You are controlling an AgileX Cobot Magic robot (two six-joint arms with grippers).
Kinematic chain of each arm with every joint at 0, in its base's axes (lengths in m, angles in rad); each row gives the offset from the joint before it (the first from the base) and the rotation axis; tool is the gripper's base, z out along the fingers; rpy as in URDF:
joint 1: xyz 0 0 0.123 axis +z
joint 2: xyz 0 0 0 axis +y
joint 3: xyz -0.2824 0 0.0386 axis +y
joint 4: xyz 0.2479 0 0.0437 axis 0.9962 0 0.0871
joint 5: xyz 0 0 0 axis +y
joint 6: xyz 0.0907 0 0.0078 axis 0.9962 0 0.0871
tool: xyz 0 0 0 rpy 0 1.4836 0
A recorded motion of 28 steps. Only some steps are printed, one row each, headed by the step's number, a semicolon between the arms.
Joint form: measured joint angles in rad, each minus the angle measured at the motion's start. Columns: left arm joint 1, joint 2, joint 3, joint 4, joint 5, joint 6; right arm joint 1, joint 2, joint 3, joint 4, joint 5, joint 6.
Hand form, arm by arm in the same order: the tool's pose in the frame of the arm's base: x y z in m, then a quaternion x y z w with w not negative. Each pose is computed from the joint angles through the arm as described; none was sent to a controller.
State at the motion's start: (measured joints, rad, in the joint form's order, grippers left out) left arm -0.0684 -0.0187 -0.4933 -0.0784 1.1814 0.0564; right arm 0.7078 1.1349 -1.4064 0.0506 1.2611 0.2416
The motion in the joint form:
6: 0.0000 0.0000 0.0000 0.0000 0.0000 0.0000; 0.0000 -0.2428 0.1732 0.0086 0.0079 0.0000
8: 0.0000 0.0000 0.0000 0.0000 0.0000 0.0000; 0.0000 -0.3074 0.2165 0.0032 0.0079 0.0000
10: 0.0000 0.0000 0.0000 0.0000 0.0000 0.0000; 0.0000 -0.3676 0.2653 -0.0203 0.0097 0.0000
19: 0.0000 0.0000 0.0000 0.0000 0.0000 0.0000; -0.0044 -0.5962 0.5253 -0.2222 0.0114 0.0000
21: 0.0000 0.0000 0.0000 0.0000 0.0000 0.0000; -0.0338 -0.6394 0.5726 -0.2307 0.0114 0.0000
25: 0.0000 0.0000 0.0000 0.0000 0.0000 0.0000; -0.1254 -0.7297 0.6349 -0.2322 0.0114 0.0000
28: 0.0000 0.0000 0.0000 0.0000 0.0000 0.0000; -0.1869 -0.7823 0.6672 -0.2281 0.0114 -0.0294
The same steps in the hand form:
6: -0.0130 -0.0057 0.2659 0.05895 0.87766 -0.04182 0.47381; 0.0972 0.0899 0.4234 -0.21750 0.90801 0.18937 0.30388
8: -0.0130 -0.0057 0.2659 0.05895 0.87766 -0.04182 0.47381; 0.0848 0.0787 0.4193 -0.21674 0.90431 0.19151 0.31397
10: -0.0130 -0.0057 0.2659 0.05895 0.87766 -0.04182 0.47381; 0.0750 0.0677 0.4121 -0.21564 0.90298 0.18316 0.32338
19: -0.0130 -0.0057 0.2659 0.05895 0.87766 -0.04182 0.47381; 0.0525 0.0250 0.3585 -0.20760 0.90764 0.08527 0.35471
21: -0.0130 -0.0057 0.2659 0.05895 0.87766 -0.04182 0.47381; 0.0479 0.0183 0.3477 -0.19423 0.91098 0.07534 0.35597
25: -0.0130 -0.0057 0.2659 0.05895 0.87766 -0.04182 0.47381; 0.0362 0.0050 0.3341 -0.15016 0.91412 0.06356 0.37120
28: -0.0130 -0.0057 0.2659 0.05895 0.87766 -0.04182 0.47381; 0.0287 -0.0013 0.3266 -0.13419 0.91298 0.05199 0.38178

